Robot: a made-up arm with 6 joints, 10 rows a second.
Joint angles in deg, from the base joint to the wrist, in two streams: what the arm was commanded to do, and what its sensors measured. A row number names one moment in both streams.
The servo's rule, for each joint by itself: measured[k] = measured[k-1] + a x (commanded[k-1-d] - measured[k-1]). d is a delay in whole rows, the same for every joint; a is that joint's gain. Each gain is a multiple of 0.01, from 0.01 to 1. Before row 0 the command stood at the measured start. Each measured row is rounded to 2 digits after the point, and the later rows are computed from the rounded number. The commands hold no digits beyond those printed.
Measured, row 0:
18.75 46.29 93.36 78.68 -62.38 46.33
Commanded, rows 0 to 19:
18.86 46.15 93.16 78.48 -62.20 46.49
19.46 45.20 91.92 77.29 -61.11 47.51
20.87 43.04 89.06 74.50 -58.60 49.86
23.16 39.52 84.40 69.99 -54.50 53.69
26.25 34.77 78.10 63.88 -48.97 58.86
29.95 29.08 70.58 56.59 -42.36 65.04
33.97 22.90 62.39 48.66 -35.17 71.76
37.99 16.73 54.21 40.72 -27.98 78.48
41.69 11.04 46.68 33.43 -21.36 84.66
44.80 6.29 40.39 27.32 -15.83 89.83
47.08 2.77 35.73 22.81 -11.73 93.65
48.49 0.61 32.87 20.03 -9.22 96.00
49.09 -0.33 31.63 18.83 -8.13 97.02
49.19 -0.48 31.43 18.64 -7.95 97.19
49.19 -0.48 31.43 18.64 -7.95 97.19
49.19 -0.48 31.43 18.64 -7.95 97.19
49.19 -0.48 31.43 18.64 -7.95 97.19
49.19 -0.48 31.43 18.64 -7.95 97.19
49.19 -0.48 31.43 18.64 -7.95 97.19
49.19 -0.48 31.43 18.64 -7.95 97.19
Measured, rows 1 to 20:
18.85 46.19 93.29 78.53 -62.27 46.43
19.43 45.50 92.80 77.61 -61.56 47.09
20.80 43.78 91.45 75.31 -59.75 48.78
23.04 40.80 88.91 71.37 -56.55 51.78
26.09 36.58 85.02 65.83 -51.93 56.10
29.76 31.33 79.82 58.99 -46.09 61.55
33.76 25.43 73.55 51.35 -39.43 67.78
37.78 19.34 66.59 43.48 -32.45 74.31
41.49 13.53 59.42 36.04 -25.69 80.62
44.63 8.46 52.57 29.59 -19.68 86.24
46.96 4.48 46.51 24.57 -14.83 90.76
48.41 1.77 41.60 21.21 -11.41 93.96
49.06 0.30 38.01 19.45 -9.41 95.83
49.18 -0.25 35.64 18.85 -8.52 96.66
49.19 -0.41 34.12 18.69 -8.17 96.98
49.19 -0.46 33.15 18.65 -8.04 97.11
49.19 -0.47 32.53 18.64 -7.99 97.16
49.19 -0.48 32.13 18.64 -7.97 97.18
49.19 -0.48 31.88 18.64 -7.96 97.19
49.19 -0.48 31.72 18.64 -7.95 97.19
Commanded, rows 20 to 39:
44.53 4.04 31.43 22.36 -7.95 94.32
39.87 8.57 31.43 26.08 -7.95 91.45
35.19 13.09 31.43 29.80 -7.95 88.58
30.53 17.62 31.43 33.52 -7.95 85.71
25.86 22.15 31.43 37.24 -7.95 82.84
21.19 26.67 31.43 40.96 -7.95 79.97
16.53 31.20 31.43 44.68 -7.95 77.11
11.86 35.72 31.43 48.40 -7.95 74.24
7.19 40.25 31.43 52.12 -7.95 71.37
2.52 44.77 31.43 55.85 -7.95 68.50
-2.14 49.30 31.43 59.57 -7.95 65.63
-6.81 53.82 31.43 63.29 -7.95 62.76
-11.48 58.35 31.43 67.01 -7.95 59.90
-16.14 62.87 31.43 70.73 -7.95 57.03
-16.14 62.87 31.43 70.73 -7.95 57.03
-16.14 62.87 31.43 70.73 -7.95 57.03
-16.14 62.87 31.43 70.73 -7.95 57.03
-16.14 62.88 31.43 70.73 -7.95 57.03
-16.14 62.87 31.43 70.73 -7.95 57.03
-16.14 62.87 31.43 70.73 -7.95 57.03
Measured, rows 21 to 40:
44.76 2.68 31.62 21.39 -7.95 95.44
40.11 6.80 31.55 24.86 -7.95 93.01
35.44 11.20 31.51 28.52 -7.95 90.31
30.78 15.69 31.48 32.22 -7.95 87.50
26.11 20.21 31.46 35.93 -7.95 84.66
21.44 24.73 31.45 39.65 -7.95 81.80
16.78 29.26 31.44 43.37 -7.95 78.94
12.11 33.78 31.44 47.09 -7.95 76.07
7.44 38.31 31.44 50.81 -7.95 73.20
2.77 42.83 31.44 54.54 -7.95 70.33
-1.89 47.36 31.44 58.26 -7.95 67.46
-6.56 51.88 31.44 61.98 -7.95 64.59
-11.23 56.41 31.44 65.70 -7.95 61.73
-15.89 60.93 31.44 69.42 -7.95 58.86
-16.13 62.29 31.44 70.39 -7.95 57.74
-16.14 62.70 31.44 70.64 -7.95 57.31
-16.14 62.82 31.44 70.71 -7.95 57.14
-16.14 62.86 31.44 70.72 -7.95 57.07
-16.14 62.87 31.44 70.73 -7.95 57.05
-16.14 62.87 31.44 70.73 -7.95 57.04

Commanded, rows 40 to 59:
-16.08 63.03 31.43 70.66 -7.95 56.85
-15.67 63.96 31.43 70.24 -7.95 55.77
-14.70 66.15 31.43 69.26 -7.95 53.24
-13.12 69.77 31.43 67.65 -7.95 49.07
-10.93 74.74 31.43 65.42 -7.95 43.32
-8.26 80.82 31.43 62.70 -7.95 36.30
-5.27 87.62 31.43 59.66 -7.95 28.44
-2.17 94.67 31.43 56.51 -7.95 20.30
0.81 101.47 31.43 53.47 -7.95 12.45
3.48 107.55 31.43 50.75 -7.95 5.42
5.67 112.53 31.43 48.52 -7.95 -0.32
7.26 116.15 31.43 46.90 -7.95 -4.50
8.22 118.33 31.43 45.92 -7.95 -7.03
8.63 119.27 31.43 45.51 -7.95 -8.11
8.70 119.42 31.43 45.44 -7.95 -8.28
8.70 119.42 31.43 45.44 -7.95 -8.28
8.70 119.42 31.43 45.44 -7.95 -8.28
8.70 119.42 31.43 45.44 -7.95 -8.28
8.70 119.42 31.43 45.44 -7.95 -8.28
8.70 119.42 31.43 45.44 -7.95 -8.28
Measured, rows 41 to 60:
-16.08 62.98 31.44 70.68 -7.95 56.92
-15.69 63.67 31.44 70.35 -7.95 56.22
-14.75 65.41 31.44 69.54 -7.95 54.40
-13.20 68.46 31.44 68.14 -7.95 51.15
-11.04 72.86 31.44 66.13 -7.95 46.37
-8.40 78.43 31.44 63.59 -7.95 40.23
-5.43 84.86 31.44 60.68 -7.95 33.04
-2.33 91.73 31.44 57.59 -7.95 25.27
0.65 98.55 31.44 54.54 -7.95 17.45
3.34 104.85 31.44 51.74 -7.95 10.11
5.55 110.23 31.44 49.36 -7.95 3.75
7.17 114.37 31.44 47.54 -7.95 -1.28
8.17 117.14 31.44 46.34 -7.95 -4.79
8.61 118.63 31.44 45.73 -7.95 -6.82
8.70 119.18 31.44 45.52 -7.95 -7.71
8.70 119.35 31.44 45.46 -7.95 -8.06
8.70 119.40 31.44 45.45 -7.95 -8.19
8.70 119.41 31.44 45.44 -7.95 -8.24
8.70 119.42 31.44 45.44 -7.95 -8.26
8.70 119.42 31.44 45.44 -7.95 -8.27

